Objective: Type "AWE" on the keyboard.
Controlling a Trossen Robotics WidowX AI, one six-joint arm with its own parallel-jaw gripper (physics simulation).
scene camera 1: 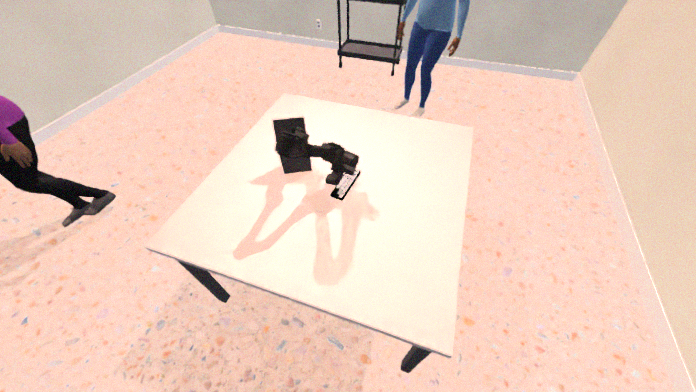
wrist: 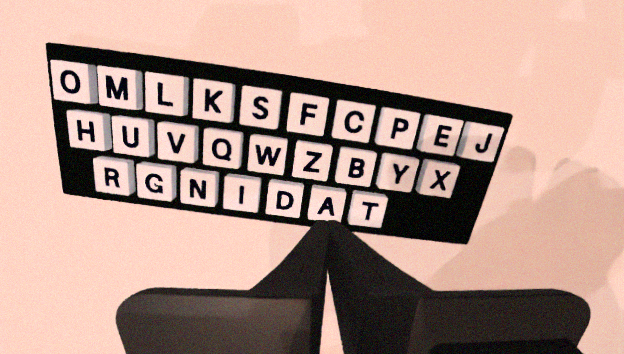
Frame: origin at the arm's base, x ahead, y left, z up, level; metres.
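Seen in the pictures: gripper, fingertip midpoint: [scene camera 1: 339, 181] [wrist: 326, 229].
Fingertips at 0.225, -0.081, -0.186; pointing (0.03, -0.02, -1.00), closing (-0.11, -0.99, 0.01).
Pixels of each thing's top centre, then the offset from my fingertips to it, as dx, dy, dz. "*": a spot on its surface instead. Level surfaces: height alone.
- keyboard at a spot on its surface: [wrist: 430, 220] * -0.012, -0.054, -0.020
- W key at its top centre: [wrist: 267, 155] +0.031, +0.023, -0.015
- E key at its top centre: [wrist: 442, 136] +0.032, -0.055, -0.015
- white table at its surface level: dz -0.031
The keyboard [scene camera 1: 338, 196] [wrist: 430, 220] is a black board with three rows of white letter keys, lying on the table. In the wrist view the A key [wrist: 326, 204] is in the bottom row between D and T, the W key [wrist: 267, 156] in the middle row between Q and Z, and the E key [wrist: 442, 136] in the top row between P and J. My gripper [wrist: 326, 229] is shut and empty. Its tips appear at the lower edge of the A key and cover a little of it; whether they touch it, I cannot tell.
The arm's black base plate [scene camera 1: 297, 165] lies on the white table [scene camera 1: 400, 280], to the left of the keyboard in the scene view. A person in blue [scene camera 1: 425, 55] stands behind the table, near a black shelf rack [scene camera 1: 370, 58]. Another person [scene camera 1: 22, 155] is at the far left.
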